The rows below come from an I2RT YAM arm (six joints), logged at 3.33 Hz.
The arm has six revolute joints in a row. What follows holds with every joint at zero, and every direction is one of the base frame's.
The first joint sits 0.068 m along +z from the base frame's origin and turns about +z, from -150 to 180 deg.
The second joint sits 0.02 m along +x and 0.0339 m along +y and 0.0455 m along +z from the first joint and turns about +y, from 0 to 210 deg.
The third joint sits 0.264 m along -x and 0.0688 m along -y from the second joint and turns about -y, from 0 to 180 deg.
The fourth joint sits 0.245 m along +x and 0.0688 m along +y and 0.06 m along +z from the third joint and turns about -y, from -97 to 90 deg.
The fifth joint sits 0.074 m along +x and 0.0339 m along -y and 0.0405 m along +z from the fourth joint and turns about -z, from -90 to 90 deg.
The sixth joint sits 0.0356 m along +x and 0.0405 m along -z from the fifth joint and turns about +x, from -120 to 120 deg.
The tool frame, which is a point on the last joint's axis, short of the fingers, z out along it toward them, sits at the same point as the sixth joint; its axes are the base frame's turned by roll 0, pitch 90 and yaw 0 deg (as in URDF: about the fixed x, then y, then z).
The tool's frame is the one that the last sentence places.
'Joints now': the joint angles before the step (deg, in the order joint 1, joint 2, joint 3, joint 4, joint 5, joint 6). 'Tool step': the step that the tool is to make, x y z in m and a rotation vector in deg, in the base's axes. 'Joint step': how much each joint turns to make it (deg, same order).
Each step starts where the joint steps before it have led.
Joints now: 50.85, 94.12, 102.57, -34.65, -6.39, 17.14
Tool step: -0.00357, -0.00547, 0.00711, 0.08, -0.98, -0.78
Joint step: -0.01, -1.02, 0.40, -0.76, 1.00, -0.30
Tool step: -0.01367, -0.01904, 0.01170, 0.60, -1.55, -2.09
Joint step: -0.01, -4.46, -2.23, -0.77, 2.24, 0.13
